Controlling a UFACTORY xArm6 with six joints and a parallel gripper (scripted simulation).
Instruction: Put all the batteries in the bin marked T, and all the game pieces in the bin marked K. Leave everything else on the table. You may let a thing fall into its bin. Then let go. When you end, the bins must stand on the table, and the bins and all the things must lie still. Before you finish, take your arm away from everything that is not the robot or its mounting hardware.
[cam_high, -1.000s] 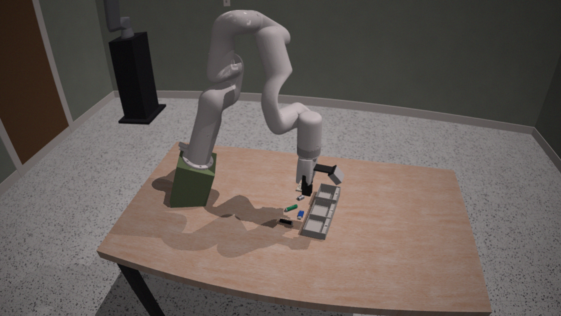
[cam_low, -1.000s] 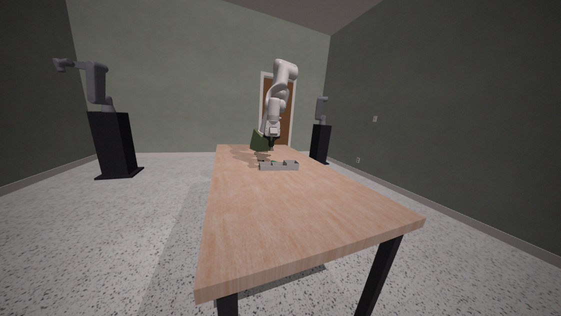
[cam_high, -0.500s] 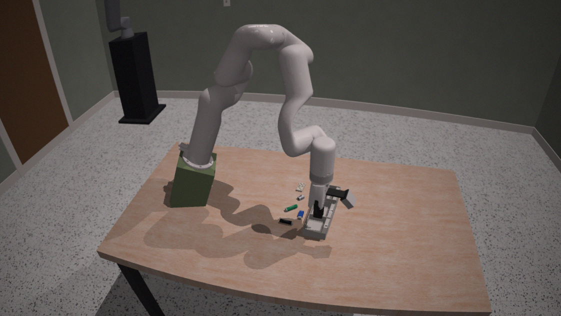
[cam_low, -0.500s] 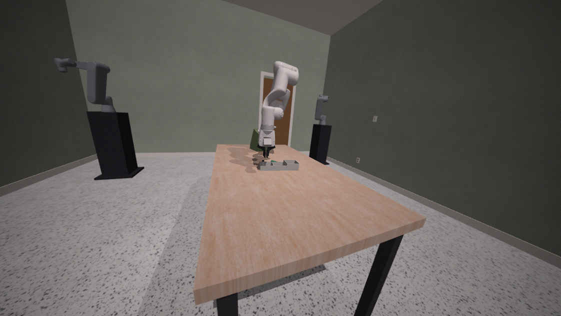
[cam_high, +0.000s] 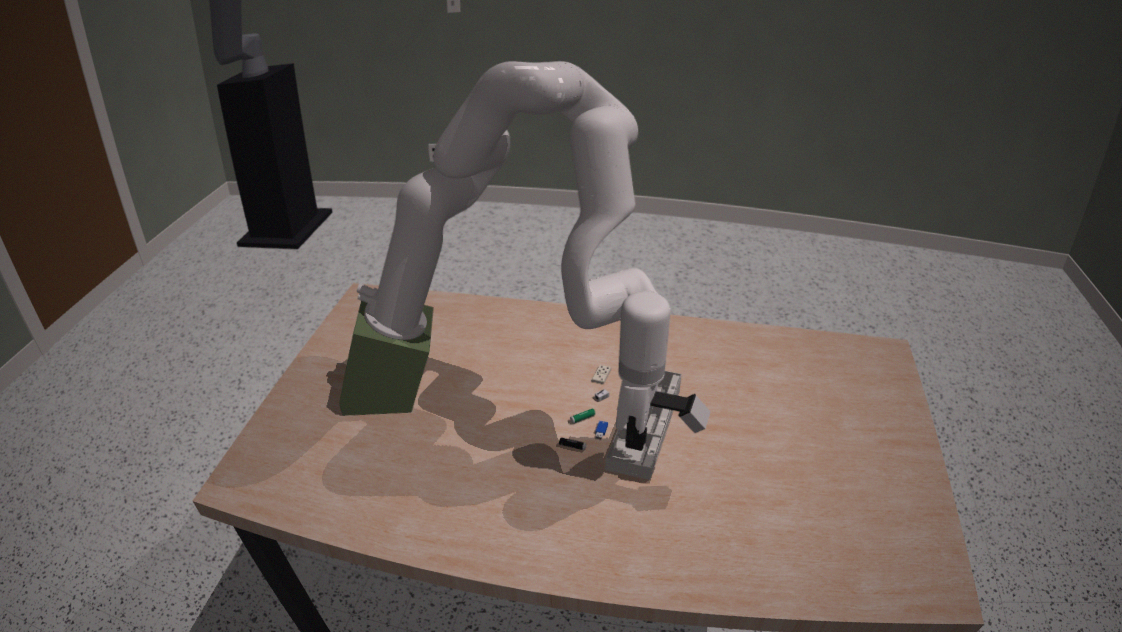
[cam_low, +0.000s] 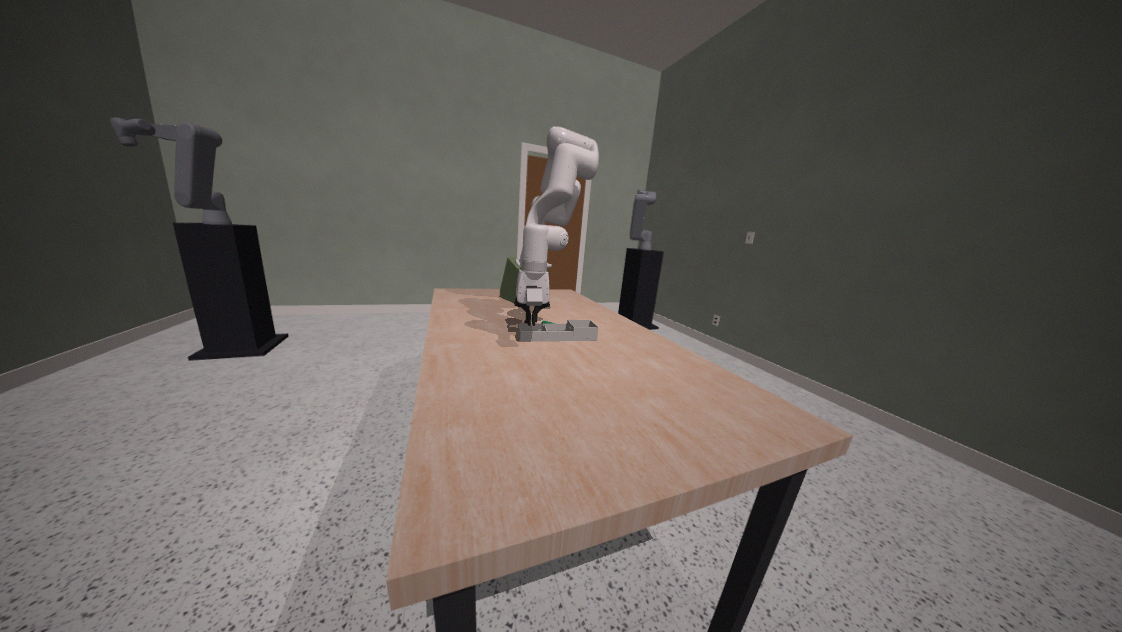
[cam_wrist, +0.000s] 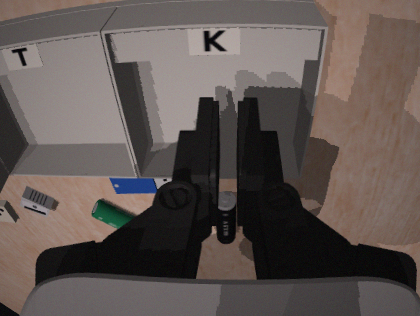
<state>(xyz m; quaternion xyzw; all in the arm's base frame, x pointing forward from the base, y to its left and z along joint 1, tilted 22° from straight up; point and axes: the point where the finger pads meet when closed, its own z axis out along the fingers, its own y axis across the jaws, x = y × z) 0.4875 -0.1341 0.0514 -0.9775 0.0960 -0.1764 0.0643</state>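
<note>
Now: the bin 9 cm to the left of my hand, 4 cm below it and 1 cm ahead of it. The rest, counted from my hand: black battery 12 cm behind, 6 cm below, 2 cm to the left; then green battery 11 cm behind, 10 cm to the left, 6 cm below; then blue item 7 cm to the left, 7 cm behind, 6 cm below.
</note>
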